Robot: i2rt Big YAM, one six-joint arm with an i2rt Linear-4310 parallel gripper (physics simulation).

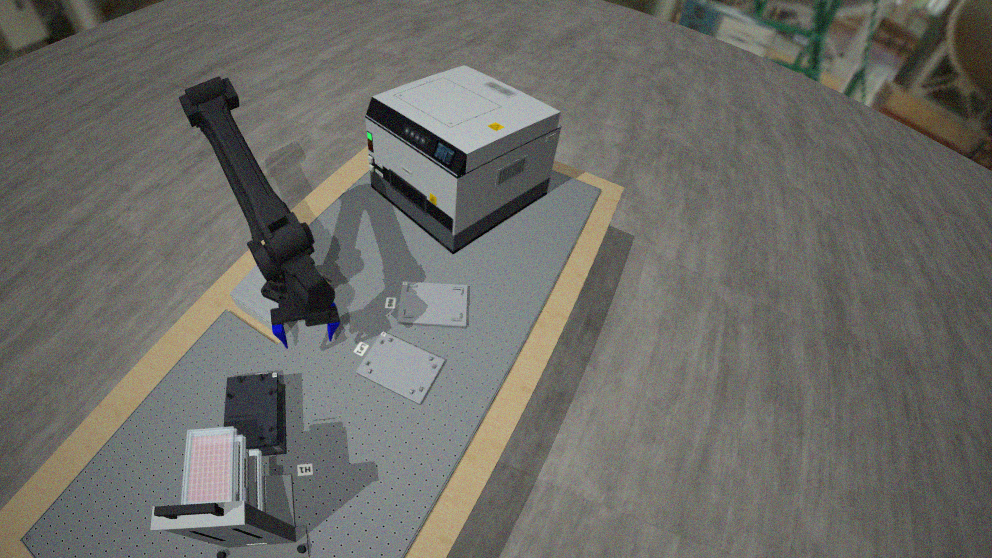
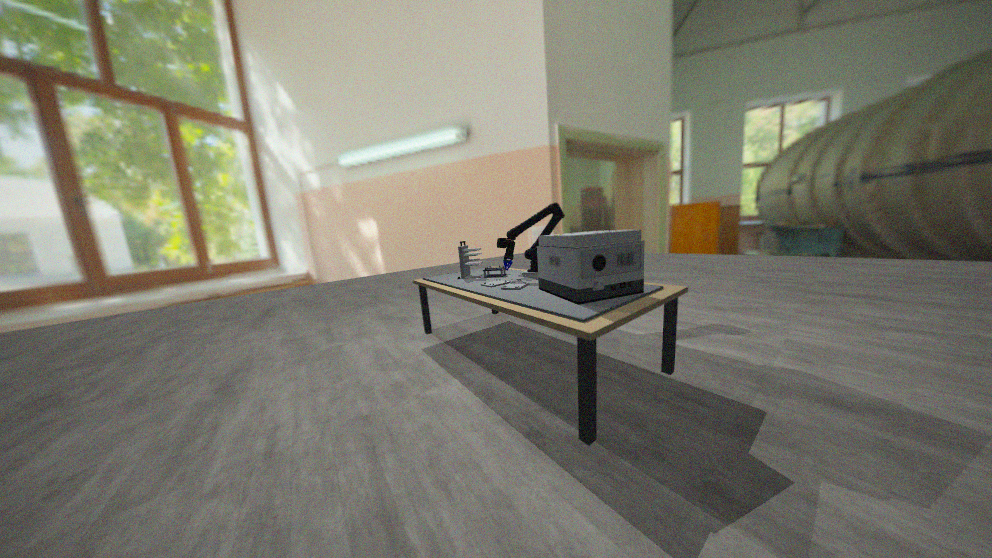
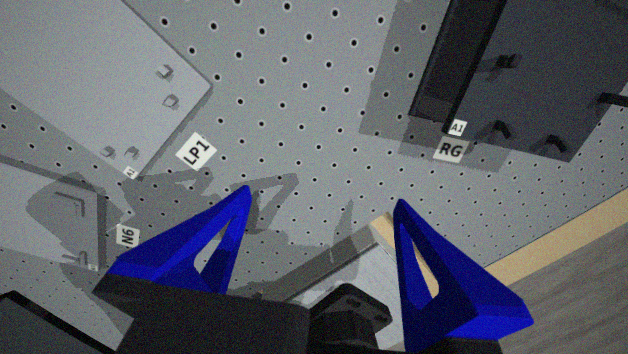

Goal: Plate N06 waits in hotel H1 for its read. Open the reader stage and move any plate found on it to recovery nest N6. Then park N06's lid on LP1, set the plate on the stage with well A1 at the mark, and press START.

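Where they show: gripper, between the fingertips: (image 1: 308,343) (image 2: 506,268) (image 3: 321,198); arm's base, origin of its link: (image 2: 536,271) (image 3: 336,320).
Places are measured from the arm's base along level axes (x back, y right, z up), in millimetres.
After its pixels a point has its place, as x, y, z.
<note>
The reader (image 1: 416,163) @(-218, -343, 177) (image 2: 589,260) @(-473, -654, 157) is a pale grey box with a dark base. No extended stage shows. Its panel has small buttons, a screen and a green light. Hotel H1 (image 1: 270,523) @(-304, 510, 103) (image 2: 463,260) @(-288, 503, 107) holds stacked plates; a pink-welled plate (image 1: 210,468) @(-210, 479, 195) is uppermost. Which one is N06 cannot be told. Lid park LP1 (image 1: 398,367) @(-354, 91, -28) (image 3: 100,65) @(-340, 98, -28) and recovery nest N6 (image 1: 437,305) @(-375, -96, -27) (image 3: 30,210) @(-350, -83, -26) are flat grey plates with nothing on them. My gripper (image 1: 308,342) @(-168, 146, 40) (image 2: 508,265) @(-168, 146, 40) (image 3: 321,198) @(-168, 146, 40) is open and empty, above the mat between the arm's base and LP1.
The dark regrip block RG (image 1: 255,406) @(-124, 319, 22) (image 3: 550,100) @(-91, 295, 22), with small pegs, stands between my gripper and the hotel. The arm's grey base plate (image 3: 370,280) @(-19, 78, -5) lies at the table edge. A wooden rim (image 1: 582,256) @(-685, -414, -51) borders the perforated mat.
</note>
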